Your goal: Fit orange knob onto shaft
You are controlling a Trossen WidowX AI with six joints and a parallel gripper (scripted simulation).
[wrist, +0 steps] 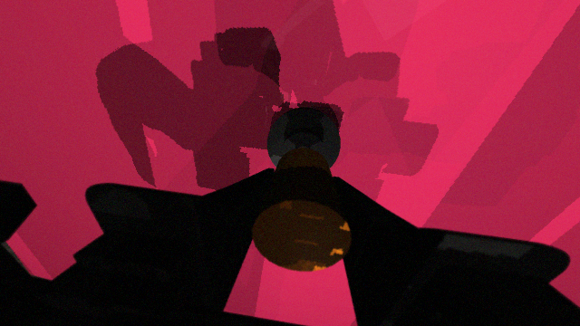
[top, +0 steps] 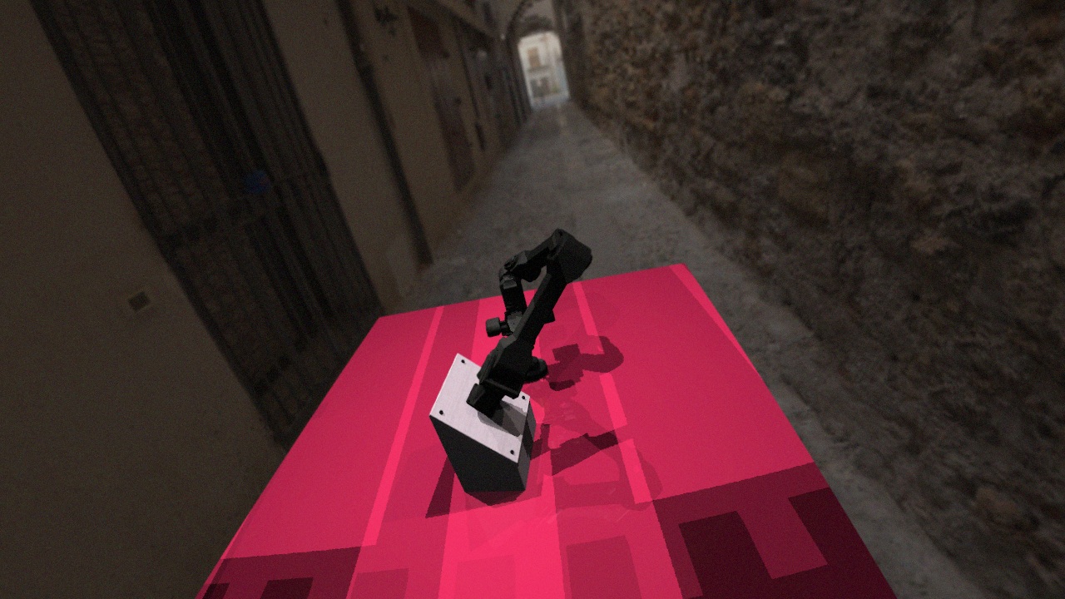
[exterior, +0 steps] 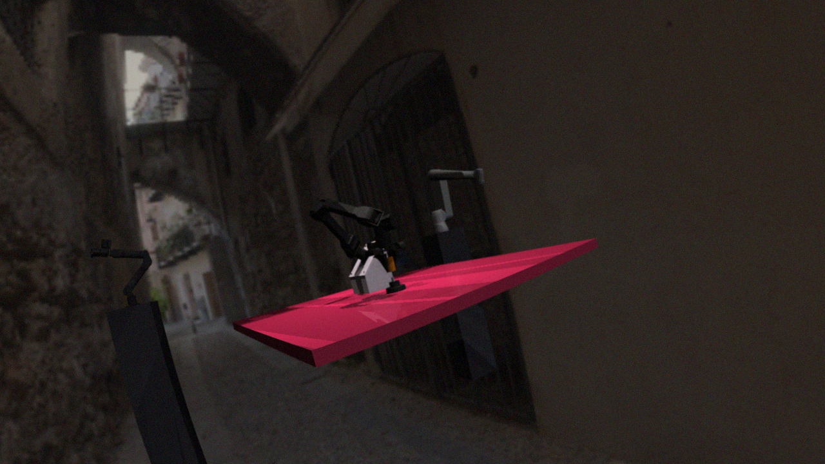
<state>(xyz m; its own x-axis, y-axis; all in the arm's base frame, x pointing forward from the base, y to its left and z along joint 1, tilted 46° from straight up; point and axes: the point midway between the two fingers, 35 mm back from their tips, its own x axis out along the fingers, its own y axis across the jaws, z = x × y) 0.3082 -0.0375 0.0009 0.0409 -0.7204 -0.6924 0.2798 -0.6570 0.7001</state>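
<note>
Right now my gripper tip is 60 mm above the dark round pedestal. The rest, counted from my gripper tip: orange knob (30 mm above).
</note>
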